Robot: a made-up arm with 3 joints.
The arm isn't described. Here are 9 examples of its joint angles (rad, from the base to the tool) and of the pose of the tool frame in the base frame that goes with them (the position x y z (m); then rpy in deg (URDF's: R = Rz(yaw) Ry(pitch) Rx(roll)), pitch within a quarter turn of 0, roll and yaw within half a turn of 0).
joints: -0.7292 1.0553 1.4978
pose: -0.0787 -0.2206 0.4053 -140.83 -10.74 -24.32
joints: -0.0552 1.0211 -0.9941
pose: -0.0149 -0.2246 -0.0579 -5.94 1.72 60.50
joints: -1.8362 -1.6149 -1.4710
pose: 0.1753 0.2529 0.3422 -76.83 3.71 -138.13
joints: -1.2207 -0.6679 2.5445
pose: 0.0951 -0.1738 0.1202 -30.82 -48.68 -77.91
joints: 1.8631 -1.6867 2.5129
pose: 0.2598 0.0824 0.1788 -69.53 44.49 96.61
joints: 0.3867 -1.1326 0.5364
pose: 0.0839 -0.2076 -0.0154 37.92 -64.31 -113.80
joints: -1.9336 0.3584 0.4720
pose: 0.4439 -0.1025 0.5083 -115.74 45.52 63.70
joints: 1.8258 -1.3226 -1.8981
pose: 0.0409 -0.0628 0.2011 -137.28 -38.99 52.46
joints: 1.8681 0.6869 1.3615
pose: -0.0197 0.4336 0.1970 -73.17 61.48 -127.45
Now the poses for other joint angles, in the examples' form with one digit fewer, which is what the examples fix.
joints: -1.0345 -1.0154 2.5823
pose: 0.108 -0.097 0.081 -14.8 -27.1 -86.2
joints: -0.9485 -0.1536 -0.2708
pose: 0.359 -0.264 0.241 -74.8 1.8 81.7
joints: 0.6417 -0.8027 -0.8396
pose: 0.156 -0.205 0.099 -122.8 -59.3 80.4
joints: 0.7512 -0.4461 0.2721
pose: -0.015 -0.089 -0.112 -15.7 -46.4 -60.2
